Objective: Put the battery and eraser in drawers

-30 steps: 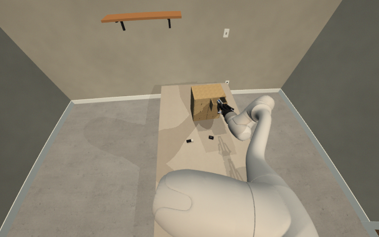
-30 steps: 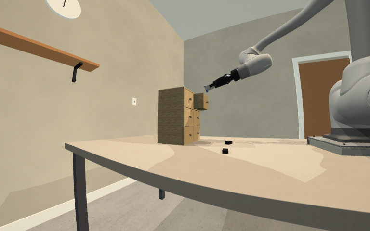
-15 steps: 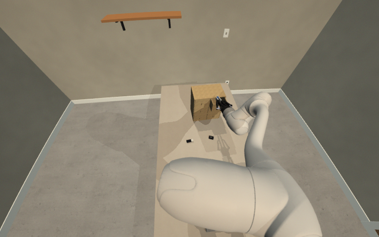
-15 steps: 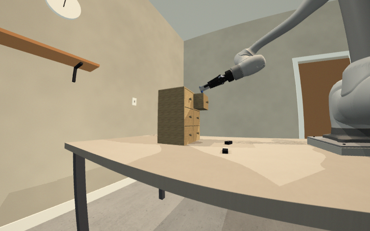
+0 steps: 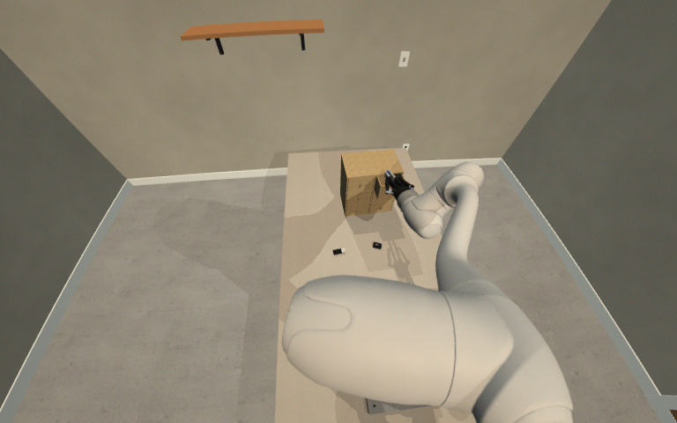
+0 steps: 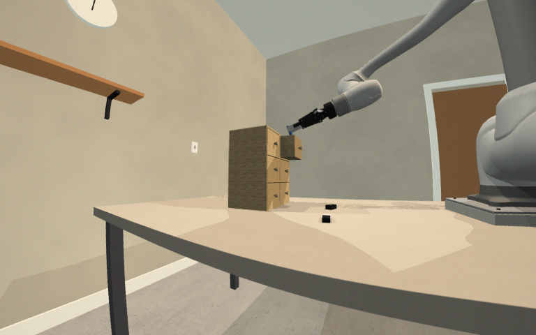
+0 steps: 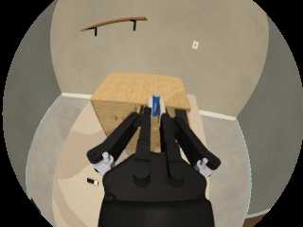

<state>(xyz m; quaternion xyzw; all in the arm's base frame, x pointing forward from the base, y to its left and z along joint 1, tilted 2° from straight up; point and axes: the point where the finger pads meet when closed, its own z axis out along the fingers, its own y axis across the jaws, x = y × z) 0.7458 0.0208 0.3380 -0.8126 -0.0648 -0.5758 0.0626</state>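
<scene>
My hand is 2 cm short of the blue piece and 1 cm above it. The rest, counted from my hand: black block: 36 cm below, 18 cm behind, 1 cm to the left.
</scene>
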